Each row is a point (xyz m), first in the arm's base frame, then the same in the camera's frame.
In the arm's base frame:
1: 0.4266 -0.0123 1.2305
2: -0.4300 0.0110 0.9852
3: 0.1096 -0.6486 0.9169
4: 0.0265 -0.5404 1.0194
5: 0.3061 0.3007 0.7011
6: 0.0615 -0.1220 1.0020
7: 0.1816 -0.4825 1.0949
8: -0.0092 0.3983 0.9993
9: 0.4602 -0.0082 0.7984
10: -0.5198 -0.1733 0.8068
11: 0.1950 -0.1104 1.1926
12: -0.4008 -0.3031 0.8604
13: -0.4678 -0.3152 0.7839
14: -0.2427 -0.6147 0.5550
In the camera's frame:
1: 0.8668 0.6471 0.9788
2: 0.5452 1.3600 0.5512
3: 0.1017 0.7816 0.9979
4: 0.2208 0.9038 0.9986
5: 0.8356 0.5961 0.3549
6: 0.5692 0.8977 0.7638
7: 0.3460 0.7906 1.0666
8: 0.9825 1.0032 0.4575
9: 0.6662 0.4629 0.6416
10: 0.2811 1.3660 0.4876
11: 0.7070 0.8418 0.9432
12: 0.2301 1.2640 0.6321
13: 0.1651 1.2984 0.5608
14: -0.1387 0.9841 0.6012

